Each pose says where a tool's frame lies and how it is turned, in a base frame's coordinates. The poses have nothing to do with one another.
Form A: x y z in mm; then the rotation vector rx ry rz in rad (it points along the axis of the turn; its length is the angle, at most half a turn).
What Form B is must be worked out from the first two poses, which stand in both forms.
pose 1, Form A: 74.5, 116.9, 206.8, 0.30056, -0.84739, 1.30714
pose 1, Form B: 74.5, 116.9, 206.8, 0.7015, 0.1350, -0.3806, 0.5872
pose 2, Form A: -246.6, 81.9, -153.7, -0.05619, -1.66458, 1.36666
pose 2, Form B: -246.6, 81.9, -153.7, 0.4738, -0.0230, -0.6804, 0.5586
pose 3, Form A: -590.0, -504.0, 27.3, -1.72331, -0.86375, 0.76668
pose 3, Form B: -590.0, -504.0, 27.3, 0.5086, -0.7152, -0.3585, 0.3182
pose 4, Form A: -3.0, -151.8, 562.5, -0.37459, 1.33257, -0.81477
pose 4, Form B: -3.0, -151.8, 562.5, 0.6945, -0.1678, 0.5969, -0.3650
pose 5, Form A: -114.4, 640.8, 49.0, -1.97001, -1.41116, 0.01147
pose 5, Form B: -114.4, 640.8, 49.0, 0.3515, -0.7611, -0.5452, 0.0044
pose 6, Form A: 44.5, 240.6, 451.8, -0.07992, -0.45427, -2.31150
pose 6, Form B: 44.5, 240.6, 451.8, 0.3823, -0.0313, -0.1781, -0.9062
